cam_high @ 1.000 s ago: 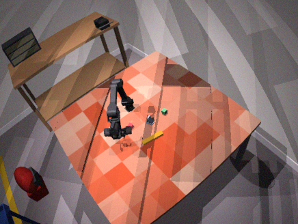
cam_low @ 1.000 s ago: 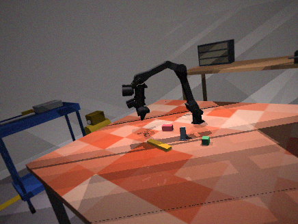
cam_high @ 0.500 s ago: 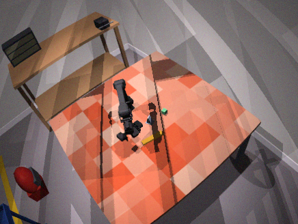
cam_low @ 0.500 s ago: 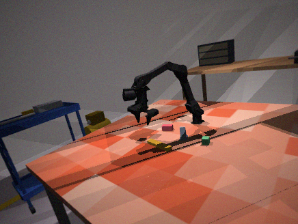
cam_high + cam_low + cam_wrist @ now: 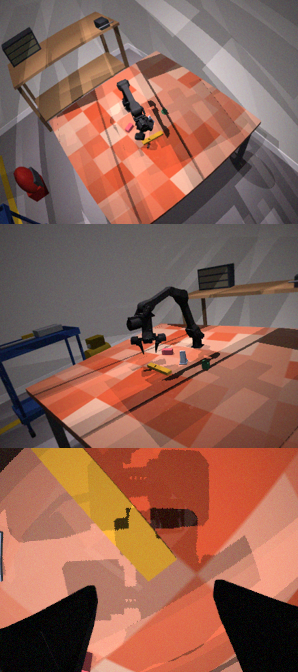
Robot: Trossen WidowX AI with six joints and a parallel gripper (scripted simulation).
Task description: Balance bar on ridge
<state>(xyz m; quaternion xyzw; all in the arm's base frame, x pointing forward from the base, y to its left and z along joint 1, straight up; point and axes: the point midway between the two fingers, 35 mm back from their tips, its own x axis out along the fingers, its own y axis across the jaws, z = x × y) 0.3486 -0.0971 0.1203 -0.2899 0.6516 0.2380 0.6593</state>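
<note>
Right now the yellow bar is 8 cm below my gripper tip, 6 cm to the left of it and 1 cm ahead of it. From my gripper tip the other things lie so: pink block: 18 cm behind, 7 cm below, 2 cm to the right; then green cube: 27 cm to the left, 11 cm behind, 7 cm below.
</note>
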